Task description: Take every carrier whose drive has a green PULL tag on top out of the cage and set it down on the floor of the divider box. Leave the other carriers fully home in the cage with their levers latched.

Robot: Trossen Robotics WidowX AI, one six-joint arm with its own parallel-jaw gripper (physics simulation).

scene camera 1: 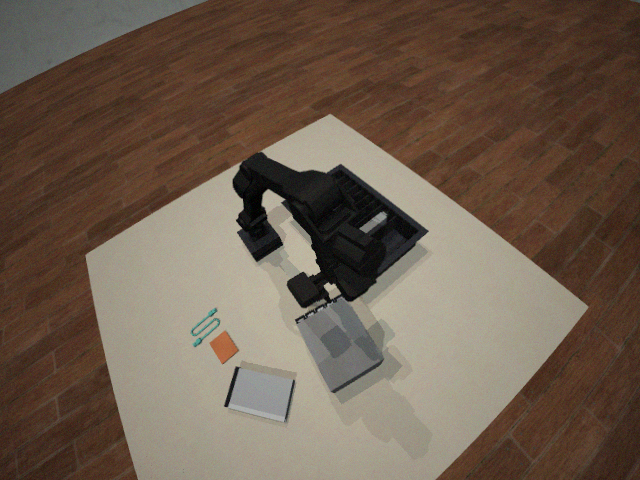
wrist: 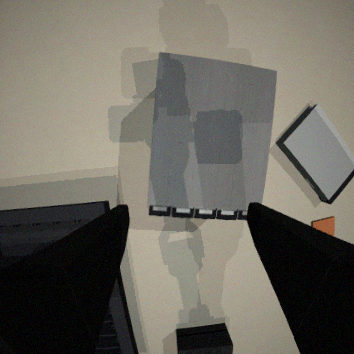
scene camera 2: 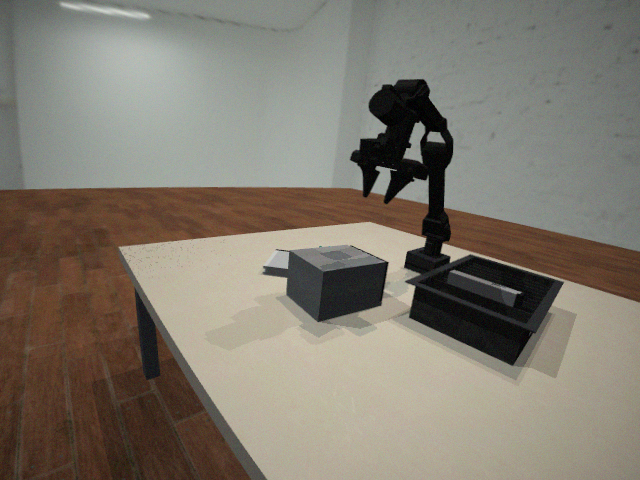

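The grey cage stands on the table. Several carrier fronts with light levers line its edge facing the arm's base; drive tops and any PULL tags are hidden inside. The black divider box stands beside the cage. A light grey carrier is in the divider box among its slots; whether it rests on the floor cannot be told. My gripper is open and empty, high above the table near the cage's lever edge.
A flat grey tray-like object lies beside the cage. An orange square and a teal cable lie farther toward the table's side. The arm's base stands near the divider box.
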